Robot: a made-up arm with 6 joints. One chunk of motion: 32 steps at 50 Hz.
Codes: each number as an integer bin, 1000 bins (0 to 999) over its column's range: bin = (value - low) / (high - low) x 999, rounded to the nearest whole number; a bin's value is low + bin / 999 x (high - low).
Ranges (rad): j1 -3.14..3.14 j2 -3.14..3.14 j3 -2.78..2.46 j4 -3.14..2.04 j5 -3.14..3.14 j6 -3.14..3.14
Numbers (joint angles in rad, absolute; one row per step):
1: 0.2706 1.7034 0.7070 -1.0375 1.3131 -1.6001
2: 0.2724 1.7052 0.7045 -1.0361 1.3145 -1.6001
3: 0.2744 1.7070 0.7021 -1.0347 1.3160 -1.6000
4: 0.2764 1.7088 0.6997 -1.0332 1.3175 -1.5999
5: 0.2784 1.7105 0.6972 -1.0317 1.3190 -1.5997
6: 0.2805 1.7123 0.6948 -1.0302 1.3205 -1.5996
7: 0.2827 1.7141 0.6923 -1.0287 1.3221 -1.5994
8: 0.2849 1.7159 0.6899 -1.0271 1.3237 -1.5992
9: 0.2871 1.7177 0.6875 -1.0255 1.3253 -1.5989
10: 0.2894 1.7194 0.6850 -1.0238 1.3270 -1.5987
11: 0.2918 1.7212 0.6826 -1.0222 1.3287 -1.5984
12: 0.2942 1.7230 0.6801 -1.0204 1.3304 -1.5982
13: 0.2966 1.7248 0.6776 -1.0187 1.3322 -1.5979
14: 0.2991 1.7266 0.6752 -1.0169 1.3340 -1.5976
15: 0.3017 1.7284 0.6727 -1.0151 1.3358 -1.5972
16: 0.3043 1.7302 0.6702 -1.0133 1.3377 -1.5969
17: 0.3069 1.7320 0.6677 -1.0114 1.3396 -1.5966
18: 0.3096 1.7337 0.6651 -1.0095 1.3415 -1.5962
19: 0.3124 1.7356 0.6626 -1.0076 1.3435 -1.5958
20: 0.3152 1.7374 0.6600 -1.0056 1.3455 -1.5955
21: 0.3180 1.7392 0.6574 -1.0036 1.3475 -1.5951
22: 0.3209 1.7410 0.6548 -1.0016 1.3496 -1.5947
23: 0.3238 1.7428 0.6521 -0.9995 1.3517 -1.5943
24: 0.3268 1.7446 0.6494 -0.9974 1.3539 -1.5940
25: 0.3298 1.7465 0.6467 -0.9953 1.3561 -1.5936
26: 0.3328 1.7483 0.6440 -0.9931 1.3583 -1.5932
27: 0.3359 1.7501 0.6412 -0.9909 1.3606 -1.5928
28: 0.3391 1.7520 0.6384 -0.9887 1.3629 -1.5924
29: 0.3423 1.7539 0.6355 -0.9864 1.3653 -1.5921
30: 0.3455 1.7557 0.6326 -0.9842 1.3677 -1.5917
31: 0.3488 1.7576 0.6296 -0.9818 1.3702 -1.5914
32: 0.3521 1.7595 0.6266 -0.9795 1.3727 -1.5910
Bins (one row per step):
1: 543 770 665 405 708 245
2: 543 771 664 406 709 245
3: 543 771 664 406 709 245
4: 543 771 663 406 709 245
5: 544 772 663 407 709 245
6: 544 772 662 407 710 245
7: 544 772 662 407 710 245
8: 545 772 662 407 710 245
9: 545 773 661 408 710 245
10: 546 773 661 408 711 245
11: 546 773 660 408 711 245
12: 546 774 660 409 711 245
13: 547 774 659 409 711 245
14: 547 774 659 409 712 245
15: 547 774 658 410 712 245
16: 548 775 658 410 712 245
17: 548 775 657 411 713 246
18: 549 775 657 411 713 246
19: 549 776 656 411 713 246
20: 550 776 656 412 714 246
21: 550 776 655 412 714 246
22: 551 776 655 412 714 246
23: 551 777 654 413 715 246
24: 551 777 654 413 715 246
25: 552 777 653 414 715 246
26: 552 778 653 414 716 246
27: 553 778 652 414 716 246
28: 553 778 652 415 716 246
29: 554 779 651 415 717 246
30: 554 779 651 416 717 246
31: 555 779 650 416 717 246
32: 556 779 649 417 718 246

